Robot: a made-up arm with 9 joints. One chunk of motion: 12 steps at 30 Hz.
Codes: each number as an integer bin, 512 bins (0 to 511) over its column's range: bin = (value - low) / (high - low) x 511, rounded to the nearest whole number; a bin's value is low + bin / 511 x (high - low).
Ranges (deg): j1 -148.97..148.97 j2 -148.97..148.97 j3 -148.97..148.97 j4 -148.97..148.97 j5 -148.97..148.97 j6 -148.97..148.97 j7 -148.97..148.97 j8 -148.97..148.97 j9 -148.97..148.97
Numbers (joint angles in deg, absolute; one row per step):
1: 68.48 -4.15 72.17 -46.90 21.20 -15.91 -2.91 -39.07 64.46
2: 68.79 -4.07 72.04 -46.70 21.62 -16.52 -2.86 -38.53 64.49
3: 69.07 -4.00 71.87 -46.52 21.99 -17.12 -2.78 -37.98 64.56
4: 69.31 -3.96 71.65 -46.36 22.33 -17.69 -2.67 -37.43 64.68
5: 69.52 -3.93 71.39 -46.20 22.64 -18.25 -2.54 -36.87 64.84
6: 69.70 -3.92 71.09 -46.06 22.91 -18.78 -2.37 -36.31 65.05
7: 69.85 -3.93 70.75 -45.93 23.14 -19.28 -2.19 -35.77 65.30
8: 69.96 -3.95 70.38 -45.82 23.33 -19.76 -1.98 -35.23 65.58
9: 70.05 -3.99 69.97 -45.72 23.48 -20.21 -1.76 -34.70 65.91
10: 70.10 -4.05 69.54 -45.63 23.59 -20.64 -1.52 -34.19 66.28
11: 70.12 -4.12 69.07 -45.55 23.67 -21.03 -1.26 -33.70 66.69
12: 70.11 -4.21 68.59 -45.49 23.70 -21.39 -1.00 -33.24 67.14
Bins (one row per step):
1: 373 248 379 175 292 228 251 188 366
2: 373 249 379 175 293 227 251 189 366
3: 374 249 379 176 293 226 251 190 366
4: 374 249 378 176 294 225 251 191 366
5: 375 249 378 176 294 224 251 192 367
6: 375 249 377 177 295 223 251 193 367
7: 375 249 377 177 295 222 252 194 367
8: 375 249 376 177 296 222 252 195 368
9: 376 249 376 177 296 221 252 196 369
10: 376 249 375 177 296 220 253 197 369
11: 376 248 374 177 296 219 253 198 370
12: 376 248 373 177 296 219 254 198 371

